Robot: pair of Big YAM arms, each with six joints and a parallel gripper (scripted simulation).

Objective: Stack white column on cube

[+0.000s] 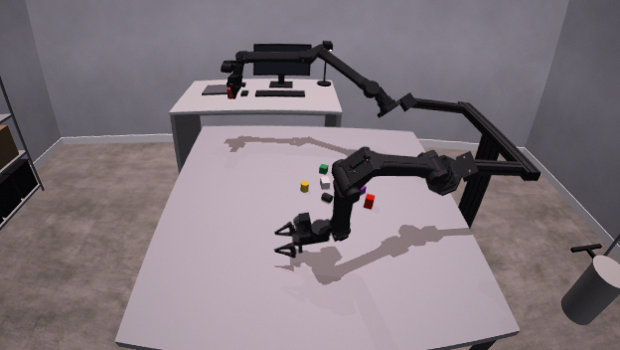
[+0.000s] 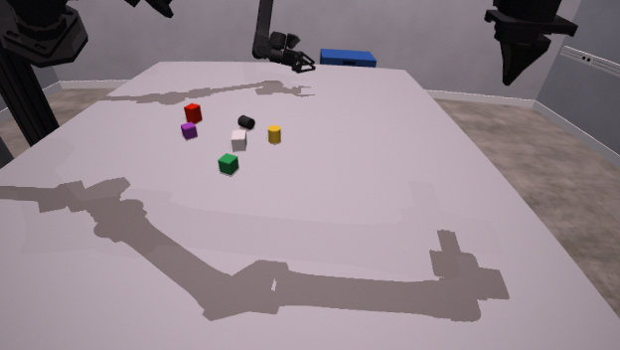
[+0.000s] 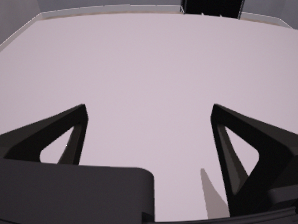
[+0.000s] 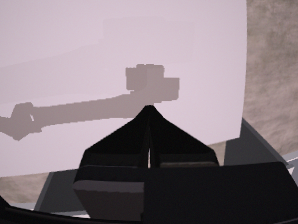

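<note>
Now: right hand 470 mm past the white column, 400 mm to the right of it and 330 mm above it. Round my right hand: yellow cylinder 430 mm to the left, 360 mm behind, 330 mm below; then black cylinder 520 mm to the left, 460 mm behind, 330 mm below; then green cube 490 mm behind, 330 mm below, 270 mm to the left.
</note>
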